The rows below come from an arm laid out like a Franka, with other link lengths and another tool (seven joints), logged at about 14 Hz.
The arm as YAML. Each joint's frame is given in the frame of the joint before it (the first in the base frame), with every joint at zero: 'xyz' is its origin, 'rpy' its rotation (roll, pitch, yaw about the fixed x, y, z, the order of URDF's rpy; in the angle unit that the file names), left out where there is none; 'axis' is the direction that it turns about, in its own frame. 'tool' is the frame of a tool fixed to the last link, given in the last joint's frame.
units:
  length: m
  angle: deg
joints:
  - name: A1
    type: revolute
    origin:
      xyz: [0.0, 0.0, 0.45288]
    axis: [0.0, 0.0, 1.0]
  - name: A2
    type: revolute
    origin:
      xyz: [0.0, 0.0, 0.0]
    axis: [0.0, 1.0, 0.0]
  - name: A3
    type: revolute
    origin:
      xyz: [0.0, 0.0, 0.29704]
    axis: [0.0, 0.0, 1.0]
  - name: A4
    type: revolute
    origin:
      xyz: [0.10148, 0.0, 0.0]
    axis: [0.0, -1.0, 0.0]
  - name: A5
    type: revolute
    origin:
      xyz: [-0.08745, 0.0, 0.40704]
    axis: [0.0, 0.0, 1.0]
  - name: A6
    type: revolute
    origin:
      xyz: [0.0, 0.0, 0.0]
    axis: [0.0, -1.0, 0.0]
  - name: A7
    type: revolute
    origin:
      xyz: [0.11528, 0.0, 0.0]
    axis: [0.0, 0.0, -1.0]
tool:
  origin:
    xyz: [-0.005, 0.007, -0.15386]
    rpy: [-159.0, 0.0, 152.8]
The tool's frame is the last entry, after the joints.
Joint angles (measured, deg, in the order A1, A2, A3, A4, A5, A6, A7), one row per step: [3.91, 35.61, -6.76, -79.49, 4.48, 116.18, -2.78]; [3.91, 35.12, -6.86, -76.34, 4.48, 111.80, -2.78]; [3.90, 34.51, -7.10, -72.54, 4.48, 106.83, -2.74]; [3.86, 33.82, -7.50, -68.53, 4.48, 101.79, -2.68]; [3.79, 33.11, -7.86, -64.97, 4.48, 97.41, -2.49]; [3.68, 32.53, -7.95, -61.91, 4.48, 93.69, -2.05]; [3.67, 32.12, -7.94, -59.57, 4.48, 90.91, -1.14]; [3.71, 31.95, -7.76, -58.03, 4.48, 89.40, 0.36]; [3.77, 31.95, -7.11, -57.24, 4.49, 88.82, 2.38]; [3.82, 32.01, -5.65, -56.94, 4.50, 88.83, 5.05]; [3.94, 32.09, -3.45, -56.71, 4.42, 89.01, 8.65]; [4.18, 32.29, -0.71, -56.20, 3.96, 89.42, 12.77]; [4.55, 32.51, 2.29, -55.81, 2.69, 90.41, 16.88]
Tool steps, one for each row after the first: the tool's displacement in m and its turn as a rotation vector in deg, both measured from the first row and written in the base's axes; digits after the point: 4 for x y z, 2 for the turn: [0.0015, 0.0012, 0.0267, 0.15, 0.74, 0.15]; [0.0019, 0.0012, 0.0601, 0.22, 1.29, 0.19]; [0.0001, -0.0008, 0.0967, 0.18, 1.62, 0.06]; [-0.0037, -0.0029, 0.1307, 0.13, 1.73, -0.22]; [-0.0087, -0.0030, 0.1593, 0.18, 1.81, -0.61]; [-0.0132, -0.0011, 0.1806, 0.25, 1.85, -1.33]; [-0.0155, 0.0024, 0.1938, 0.37, 1.67, -2.52]; [-0.0158, 0.0104, 0.1994, 0.73, 1.51, -3.86]; [-0.0150, 0.0260, 0.2007, 1.52, 1.38, -5.21]; [-0.0143, 0.0496, 0.2016, 2.63, 1.29, -6.81]; [-0.0137, 0.0791, 0.2042, 3.72, 0.90, -8.37]; [-0.0133, 0.1107, 0.2071, 4.32, 0.04, -9.63]
